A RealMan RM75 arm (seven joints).
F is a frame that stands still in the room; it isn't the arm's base.
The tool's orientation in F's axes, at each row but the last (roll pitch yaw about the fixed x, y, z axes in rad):
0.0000, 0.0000, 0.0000
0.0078, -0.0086, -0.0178
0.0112, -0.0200, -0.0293
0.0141, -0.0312, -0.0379
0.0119, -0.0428, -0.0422
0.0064, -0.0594, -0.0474
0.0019, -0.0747, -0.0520
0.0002, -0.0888, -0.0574
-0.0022, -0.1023, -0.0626
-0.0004, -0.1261, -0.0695
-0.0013, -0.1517, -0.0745
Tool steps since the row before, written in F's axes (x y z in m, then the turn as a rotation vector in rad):
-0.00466, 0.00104, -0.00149, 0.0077, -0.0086, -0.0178
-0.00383, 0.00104, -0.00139, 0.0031, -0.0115, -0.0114
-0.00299, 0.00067, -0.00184, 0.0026, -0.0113, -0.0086
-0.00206, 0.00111, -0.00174, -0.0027, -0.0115, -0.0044
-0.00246, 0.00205, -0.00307, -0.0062, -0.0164, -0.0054
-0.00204, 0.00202, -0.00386, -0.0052, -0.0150, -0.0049
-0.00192, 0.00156, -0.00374, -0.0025, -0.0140, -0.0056
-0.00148, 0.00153, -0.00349, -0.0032, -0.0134, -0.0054
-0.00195, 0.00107, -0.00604, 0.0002, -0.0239, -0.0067
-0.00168, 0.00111, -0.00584, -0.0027, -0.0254, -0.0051
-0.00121, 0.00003, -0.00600, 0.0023, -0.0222, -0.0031
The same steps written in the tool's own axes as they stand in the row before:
-0.00466, 0.00104, -0.00149, 0.0077, -0.0086, -0.0178
-0.00386, 0.00096, -0.00136, 0.0032, -0.0115, -0.0113
-0.00304, 0.00056, -0.00179, 0.0028, -0.0113, -0.0085
-0.00215, 0.00101, -0.00169, -0.0024, -0.0117, -0.0042
-0.00267, 0.00191, -0.00298, -0.0057, -0.0167, -0.0050
-0.00236, 0.00190, -0.00374, -0.0048, -0.0153, -0.0045
-0.00227, 0.00145, -0.00358, -0.0022, -0.0141, -0.0054
-0.00187, 0.00144, -0.00334, -0.0029, -0.0136, -0.0052
-0.00262, 0.00096, -0.00580, 0.0010, -0.0238, -0.0069
-0.00247, 0.00099, -0.00557, -0.0016, -0.0255, -0.0050
-0.00210, -0.00005, -0.00575, 0.0034, -0.0220, -0.0037

